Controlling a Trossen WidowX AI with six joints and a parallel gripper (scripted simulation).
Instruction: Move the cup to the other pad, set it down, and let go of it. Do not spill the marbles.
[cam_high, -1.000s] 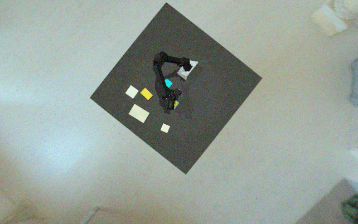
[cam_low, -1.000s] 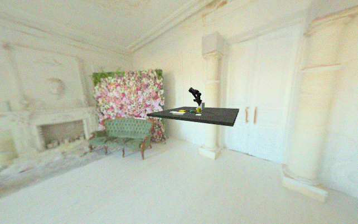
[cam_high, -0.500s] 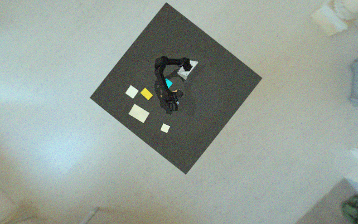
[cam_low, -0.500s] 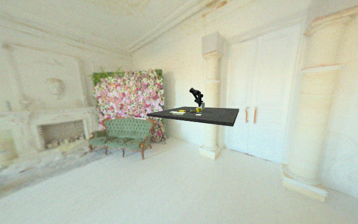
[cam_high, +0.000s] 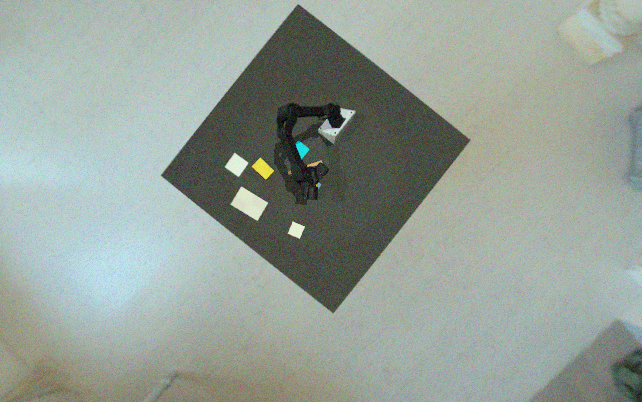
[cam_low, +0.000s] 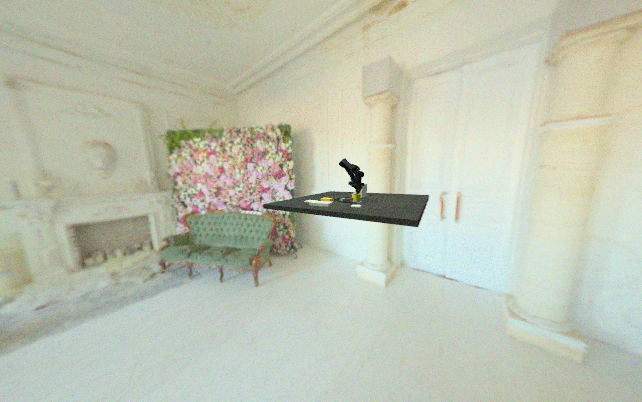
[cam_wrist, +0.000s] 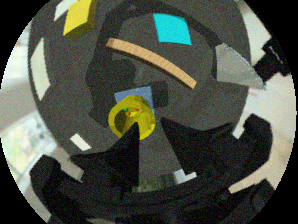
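My gripper tip is now 20 mm short of the cup and 40 mm above it. The rest, counted from my gripper tip: cyan pad 110 mm behind, 180 mm to the right, 80 mm below; then wooden stick 40 mm behind, 90 mm to the right, 70 mm below.
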